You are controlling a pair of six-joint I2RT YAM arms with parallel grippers.
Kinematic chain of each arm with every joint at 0, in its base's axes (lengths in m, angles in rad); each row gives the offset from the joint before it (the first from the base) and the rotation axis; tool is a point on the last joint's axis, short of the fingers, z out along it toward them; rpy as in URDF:
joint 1: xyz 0 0 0.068 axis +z
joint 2: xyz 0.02 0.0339 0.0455 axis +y
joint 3: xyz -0.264 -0.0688 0 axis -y
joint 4: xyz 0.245 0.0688 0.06 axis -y
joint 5: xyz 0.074 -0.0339 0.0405 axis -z
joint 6: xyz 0.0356 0 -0.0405 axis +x
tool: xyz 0 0 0 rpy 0 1.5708 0
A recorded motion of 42 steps. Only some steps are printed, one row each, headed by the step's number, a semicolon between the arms.
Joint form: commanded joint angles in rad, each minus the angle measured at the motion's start. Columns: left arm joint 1, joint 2, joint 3, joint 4, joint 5, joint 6; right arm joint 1, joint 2, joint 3, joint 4, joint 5, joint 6.
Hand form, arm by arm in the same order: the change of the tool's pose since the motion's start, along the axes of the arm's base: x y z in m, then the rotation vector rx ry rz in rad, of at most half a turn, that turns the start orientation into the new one. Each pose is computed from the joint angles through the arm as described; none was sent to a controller.
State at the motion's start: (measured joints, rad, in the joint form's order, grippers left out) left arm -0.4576 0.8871 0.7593 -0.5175 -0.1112 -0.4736; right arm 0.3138 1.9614 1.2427 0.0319 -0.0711 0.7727
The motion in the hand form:
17: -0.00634 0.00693 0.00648 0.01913 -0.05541 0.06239; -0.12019 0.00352 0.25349 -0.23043 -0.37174 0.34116
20: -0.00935 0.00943 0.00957 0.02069 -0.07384 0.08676; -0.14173 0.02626 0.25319 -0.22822 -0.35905 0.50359
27: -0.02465 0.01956 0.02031 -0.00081 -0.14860 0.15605; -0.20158 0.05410 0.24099 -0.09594 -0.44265 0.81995
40: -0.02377 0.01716 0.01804 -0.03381 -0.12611 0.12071; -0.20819 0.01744 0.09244 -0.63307 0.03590 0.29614
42: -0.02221 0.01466 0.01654 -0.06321 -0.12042 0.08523; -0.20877 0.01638 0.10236 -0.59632 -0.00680 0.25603
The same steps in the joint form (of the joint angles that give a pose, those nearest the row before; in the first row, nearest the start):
17: 0.0051 -0.0479 -0.0046 -0.0018 -0.0708 0.0002; 0.1281 -0.5133 0.3633 -0.6412 0.0077 -0.4107
20: 0.0054 -0.0670 -0.0034 -0.0072 -0.0959 -0.0056; 0.2182 -0.5286 0.3664 -0.7019 -0.0440 -0.4548
27: 0.0066 -0.1597 -0.0097 -0.0213 -0.1602 -0.0286; 0.3931 -0.6744 0.1758 -0.5980 -0.2141 -0.4840
40: 0.0066 -0.1531 -0.0139 -0.0179 -0.1089 -0.0427; 0.3919 -0.7009 -0.2664 -0.7348 0.4524 -0.2954
42: 0.0067 -0.1476 -0.0214 0.0032 -0.0635 -0.0468; 0.3919 -0.7248 -0.2567 -0.7145 0.4655 -0.2706

